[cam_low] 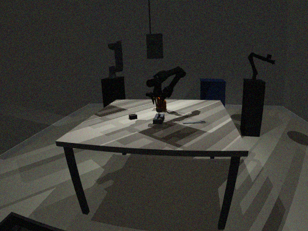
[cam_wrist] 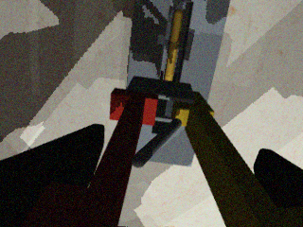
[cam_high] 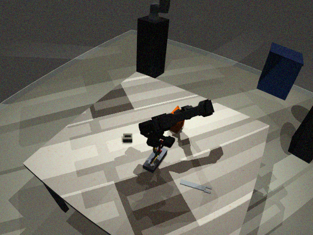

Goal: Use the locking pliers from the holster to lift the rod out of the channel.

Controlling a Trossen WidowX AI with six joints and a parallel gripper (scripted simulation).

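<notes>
My gripper tip is now 2 cm to the left of the yellow handle. From my gripper tip the other things lie so: thin yellow rod: 13 cm below; grey channel block: 12 cm below; dark holster: 23 cm to the right, 13 cm below, 1 cm behind.
</notes>
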